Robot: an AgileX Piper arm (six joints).
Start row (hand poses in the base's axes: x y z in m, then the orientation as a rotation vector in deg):
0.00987, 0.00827, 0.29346, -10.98, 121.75, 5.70
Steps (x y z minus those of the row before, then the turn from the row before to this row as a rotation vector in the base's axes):
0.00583, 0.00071, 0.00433, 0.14, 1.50, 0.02
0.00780, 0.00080, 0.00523, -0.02, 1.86, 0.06
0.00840, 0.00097, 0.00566, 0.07, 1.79, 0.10
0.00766, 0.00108, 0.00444, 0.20, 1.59, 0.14
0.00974, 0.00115, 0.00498, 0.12, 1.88, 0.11
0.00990, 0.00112, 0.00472, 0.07, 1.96, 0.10
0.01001, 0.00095, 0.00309, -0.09, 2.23, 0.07
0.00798, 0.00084, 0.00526, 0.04, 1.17, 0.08
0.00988, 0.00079, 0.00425, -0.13, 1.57, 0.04
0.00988, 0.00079, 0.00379, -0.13, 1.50, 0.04
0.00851, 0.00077, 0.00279, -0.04, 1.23, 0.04
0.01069, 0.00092, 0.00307, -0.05, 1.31, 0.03
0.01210, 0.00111, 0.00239, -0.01, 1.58, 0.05
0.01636, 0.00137, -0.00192, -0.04, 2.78, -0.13
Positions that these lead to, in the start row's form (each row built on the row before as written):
0.01570, 0.00898, 0.29779, -10.90, 123.23, 6.03
0.02350, 0.00978, 0.30302, -10.95, 125.08, 6.26
0.03190, 0.01075, 0.30868, -10.99, 126.85, 6.60
0.03956, 0.01183, 0.31312, -11.00, 128.40, 7.09
0.04930, 0.01298, 0.31810, -11.02, 130.25, 7.51
0.05920, 0.01410, 0.32282, -11.05, 132.19, 7.89
0.06921, 0.01505, 0.32591, -11.11, 134.41, 8.10
0.07719, 0.01589, 0.33117, -11.15, 135.56, 8.34
0.08707, 0.01668, 0.33542, -11.21, 137.13, 8.41
0.09695, 0.01747, 0.33921, -11.27, 138.63, 8.47
0.10546, 0.01824, 0.34200, -11.30, 139.86, 8.60
0.11615, 0.01916, 0.34507, -11.32, 141.17, 8.73
0.12825, 0.02027, 0.34746, -11.34, 142.74, 8.95
0.14461, 0.02164, 0.34554, -11.10, 145.52, 9.22

